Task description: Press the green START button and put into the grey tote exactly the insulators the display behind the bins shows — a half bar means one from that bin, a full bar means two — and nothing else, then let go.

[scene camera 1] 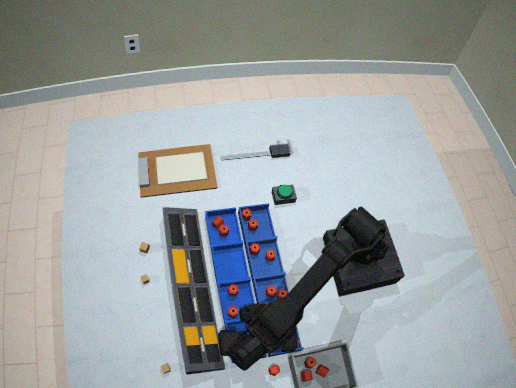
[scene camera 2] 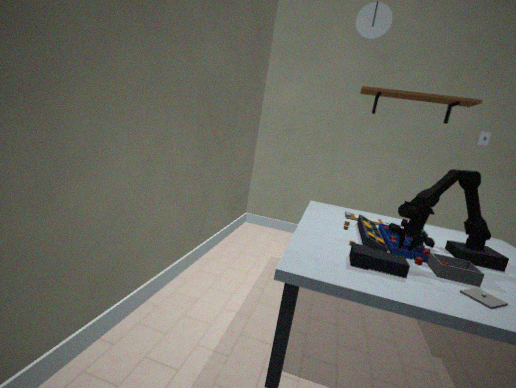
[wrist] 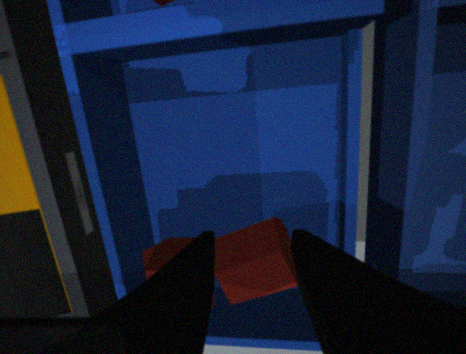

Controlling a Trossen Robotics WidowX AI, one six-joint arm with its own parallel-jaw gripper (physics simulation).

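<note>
My gripper (wrist: 253, 241) is shut on a red insulator (wrist: 257, 257) in the last bin (wrist: 200, 135) of the blue column beside the display; another red insulator (wrist: 167, 250) lies left of it, partly behind a finger. The arm hides this bin in scene camera 1. The display (scene camera 1: 187, 305) (scene camera 2: 370, 232) has a full amber bar in its second row, left, and two half bars in its fourth row. The grey tote (scene camera 1: 349, 362) (scene camera 2: 452, 272) holds three red insulators. The green START button (scene camera 1: 285, 191) stands beyond the bins.
A red insulator (scene camera 1: 274, 370) (scene camera 2: 418, 260) lies on the table beside the tote. Small tan cubes lie left of the display. A clipboard (scene camera 1: 212, 170) and a caliper-like tool (scene camera 1: 280, 150) lie beyond the bins. A black block (scene camera 2: 378, 260) and a flat grey plate (scene camera 2: 483, 297) lie near the table edge.
</note>
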